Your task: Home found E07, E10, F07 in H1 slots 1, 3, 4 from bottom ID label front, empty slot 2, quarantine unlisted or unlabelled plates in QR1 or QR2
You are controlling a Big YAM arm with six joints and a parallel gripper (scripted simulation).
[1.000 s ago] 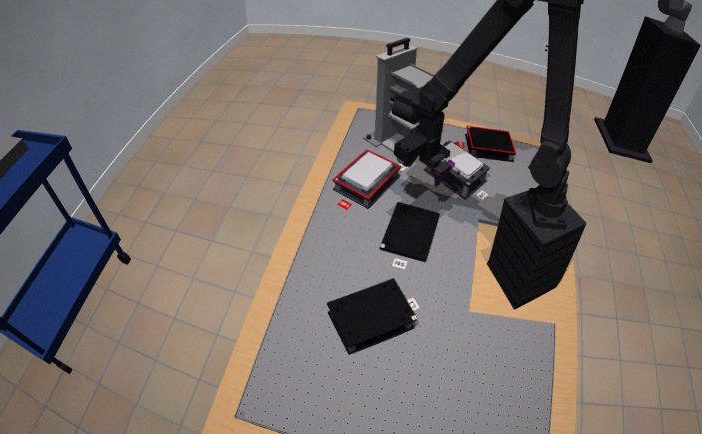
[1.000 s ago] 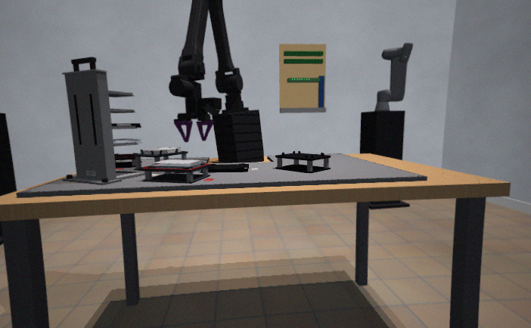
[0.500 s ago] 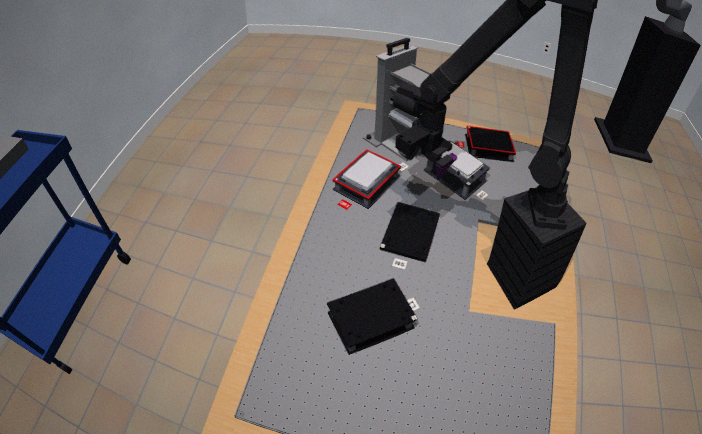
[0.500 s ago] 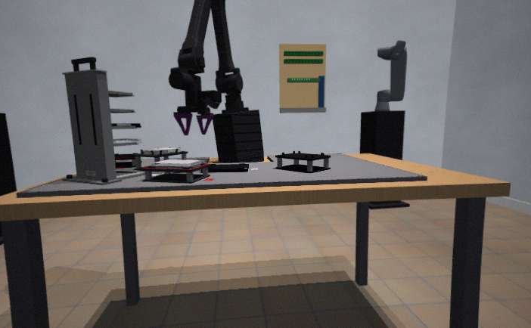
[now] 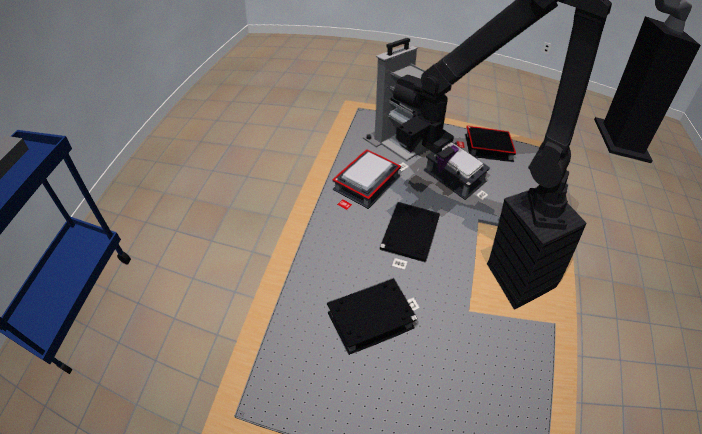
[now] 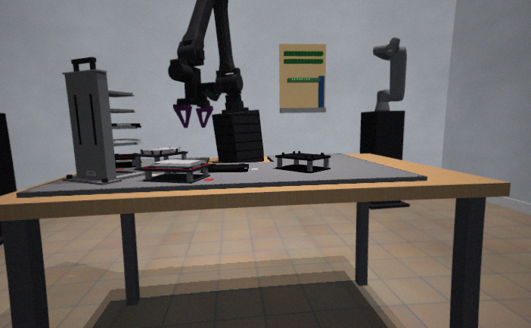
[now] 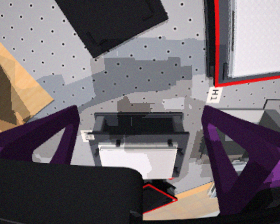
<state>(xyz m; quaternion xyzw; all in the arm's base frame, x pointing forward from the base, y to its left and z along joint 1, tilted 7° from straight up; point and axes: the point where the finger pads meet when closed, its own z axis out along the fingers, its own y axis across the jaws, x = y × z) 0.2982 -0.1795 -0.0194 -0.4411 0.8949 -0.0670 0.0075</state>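
My gripper is now 110 mm past the regrip nest, 140 mm to the left of it and 110 mm above it. From my hand the other things lie so: H1 deck label: 60 mm ahead, 140 mm to the right, 160 mm below; then dark plate: 40 mm ahead, 250 mm to the right; then red-rimmed quarantine nest: 150 mm ahead, 50 mm to the right, 130 mm below.
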